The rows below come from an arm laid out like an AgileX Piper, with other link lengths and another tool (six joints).
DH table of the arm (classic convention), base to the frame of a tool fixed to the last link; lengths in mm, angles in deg. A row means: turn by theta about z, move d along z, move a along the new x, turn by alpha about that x. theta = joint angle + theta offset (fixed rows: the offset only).
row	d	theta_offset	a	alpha
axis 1	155	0	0	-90
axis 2	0	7.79	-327.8	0
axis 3	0	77.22	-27.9	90
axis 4	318.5	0	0	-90
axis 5	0	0	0	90
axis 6	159.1	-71.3	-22.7	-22.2
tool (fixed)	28.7	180	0	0
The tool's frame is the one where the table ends.
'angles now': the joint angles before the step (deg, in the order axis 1, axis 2, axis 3, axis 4, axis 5, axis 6). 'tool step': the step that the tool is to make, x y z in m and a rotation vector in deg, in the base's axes. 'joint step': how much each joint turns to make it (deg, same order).
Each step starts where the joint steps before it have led.
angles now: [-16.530 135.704 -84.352 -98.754 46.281 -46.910]
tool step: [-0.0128 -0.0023 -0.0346 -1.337 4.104 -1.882]
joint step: [0.001 4.195 -0.157 -0.221 3.119 0.003]
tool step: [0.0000 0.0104 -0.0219 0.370 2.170 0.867]
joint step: [1.056 2.285 -0.047 -0.005 0.311 0.002]
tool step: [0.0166 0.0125 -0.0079 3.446 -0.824 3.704]
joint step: [0.741 0.181 -0.828 -0.168 -4.675 -0.017]
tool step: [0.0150 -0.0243 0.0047 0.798 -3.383 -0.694]
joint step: [-2.332 1.741 -5.122 -0.217 -2.374 0.054]
